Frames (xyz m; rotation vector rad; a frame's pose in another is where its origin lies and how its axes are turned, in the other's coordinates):
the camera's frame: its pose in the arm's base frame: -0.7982 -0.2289 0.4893 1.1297 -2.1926 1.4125
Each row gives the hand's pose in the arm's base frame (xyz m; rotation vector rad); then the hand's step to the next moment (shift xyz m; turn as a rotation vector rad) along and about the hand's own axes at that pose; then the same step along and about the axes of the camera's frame.
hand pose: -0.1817 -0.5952 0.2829 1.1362 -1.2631 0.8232
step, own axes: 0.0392 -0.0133 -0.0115 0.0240 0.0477 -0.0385
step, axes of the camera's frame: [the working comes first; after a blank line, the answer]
step, axes of the arm's base frame: 0.0223 0.0028 0.0366 -0.0298 0.0472 0.0349

0.0068 -0.0392 -0.0162 0.0194 0.0100 -0.0621
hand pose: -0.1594 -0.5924 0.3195 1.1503 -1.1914 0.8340
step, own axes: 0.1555 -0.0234 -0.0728 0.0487 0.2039 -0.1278
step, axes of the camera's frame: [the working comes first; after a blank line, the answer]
step, axes of the arm's base frame: 0.0741 0.0523 0.1477 -0.1485 0.1703 0.0961

0.0190 -0.1378 -0.1034 0.0779 0.0854 -0.2166
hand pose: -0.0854 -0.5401 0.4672 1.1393 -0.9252 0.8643
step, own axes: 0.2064 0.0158 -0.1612 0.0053 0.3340 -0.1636
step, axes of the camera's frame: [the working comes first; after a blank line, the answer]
step, axes of the arm's base frame: 0.0877 0.1793 0.1703 -0.2782 0.2275 0.0960

-0.0334 -0.1358 -0.2220 0.1358 0.1941 -0.2868
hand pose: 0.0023 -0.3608 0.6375 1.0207 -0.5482 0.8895
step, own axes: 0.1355 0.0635 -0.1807 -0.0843 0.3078 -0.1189
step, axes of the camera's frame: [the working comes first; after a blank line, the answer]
step, axes of the arm's base frame: 0.0195 0.2276 0.0536 -0.3047 0.1478 0.0355

-0.0829 -0.0010 -0.2195 0.1518 0.2357 -0.1933
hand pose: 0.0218 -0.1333 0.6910 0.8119 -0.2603 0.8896
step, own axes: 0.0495 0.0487 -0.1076 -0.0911 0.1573 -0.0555
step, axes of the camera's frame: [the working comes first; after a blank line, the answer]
step, axes of the arm's base frame: -0.0196 0.1246 -0.0223 -0.1850 0.0435 -0.0031

-0.0574 0.0547 -0.1006 0.0980 0.1490 -0.0656
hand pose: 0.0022 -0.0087 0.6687 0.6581 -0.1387 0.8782
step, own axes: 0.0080 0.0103 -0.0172 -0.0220 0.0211 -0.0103
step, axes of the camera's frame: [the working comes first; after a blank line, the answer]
step, axes of the arm's base frame: -0.0051 0.0201 -0.0058 -0.0315 0.0010 -0.0063

-0.0094 0.0117 -0.0155 0.0161 0.0277 -0.0029
